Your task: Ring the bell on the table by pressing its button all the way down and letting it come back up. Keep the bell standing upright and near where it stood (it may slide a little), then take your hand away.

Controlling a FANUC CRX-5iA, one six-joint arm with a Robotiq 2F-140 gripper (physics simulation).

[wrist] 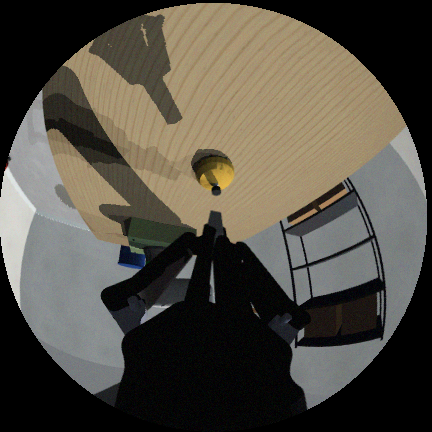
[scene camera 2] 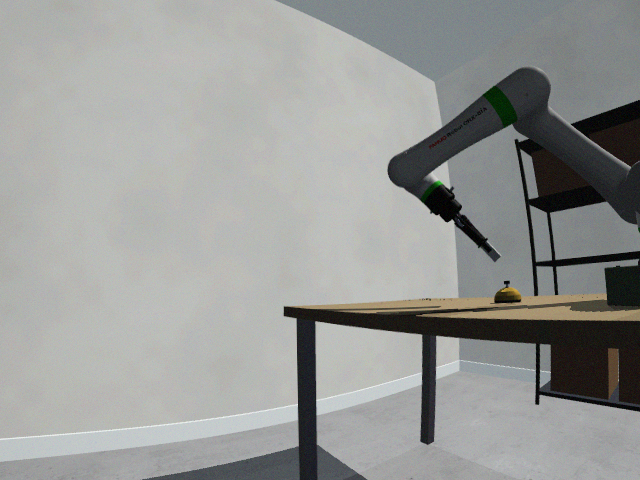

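Pixels of known places: gripper, fingertip midpoint: (wrist: 213,219) (scene camera 2: 498,259); arm's base at its link origin: (wrist: 159,250).
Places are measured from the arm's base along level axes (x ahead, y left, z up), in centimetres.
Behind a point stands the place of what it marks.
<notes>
A yellow dome bell (scene camera 2: 507,296) @[x 42.1, y -2.7, z -5.5 cm] (wrist: 218,172) @[x 46.0, y -6.0, z -3.7 cm] stands upright on the wooden table (scene camera 2: 361,308) @[x 78.1, y 23.8, z -7.5 cm] (wrist: 300,100) @[x 65.8, y -12.1, z -7.5 cm]. Its small dark button (scene camera 2: 506,282) @[x 43.3, y -5.6, z -1.4 cm] (wrist: 216,190) @[x 44.0, y -6.4, z -0.9 cm] stands up from the top of the dome. My gripper (scene camera 2: 497,256) @[x 45.2, y -4.8, z 6.0 cm] (wrist: 213,219) @[x 45.2, y -4.8, z 6.0 cm] is shut with nothing between its fingers. It is tilted, and its fingertips are above the bell and slightly to its left in the scene view, with a visible gap between them and the button. Nothing touches the bell but the table.
A dark green box (scene camera 2: 622,285) @[x 10.6, y 13.3, z -3.5 cm] (wrist: 157,233) @[x 13.0, y 2.0, z -2.8 cm] stands on the table to the right of the bell in the scene view. A black shelf rack (scene camera 2: 534,268) (wrist: 382,285) holding brown boxes stands behind the table. A blue bin (wrist: 131,257) shows beyond the green box.
</notes>
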